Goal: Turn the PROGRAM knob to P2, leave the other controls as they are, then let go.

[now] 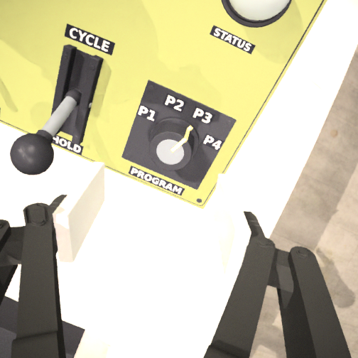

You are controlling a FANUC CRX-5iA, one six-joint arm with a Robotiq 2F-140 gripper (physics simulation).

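The PROGRAM knob (170,150) is a dark round knob with a light grey cap on a dark square plate (137,142). Its pale yellow pointer line runs toward the P3 label (202,116). The P2 label (174,103) is at the upper left of P3, with P1 and P4 at the two sides. My gripper (159,186) is partly open with nothing between its fingers. Its pale left pad is below and left of the knob; the right pad, below and right, blends into the white surface. Neither pad appears to touch the knob.
The CYCLE lever (61,113), with a black ball (32,153), slants down near the HOLD label, close to the left finger. The white STATUS lamp (257,7) is at the top of the yellow panel (165,55). The panel's right edge runs diagonally beside the knob plate.
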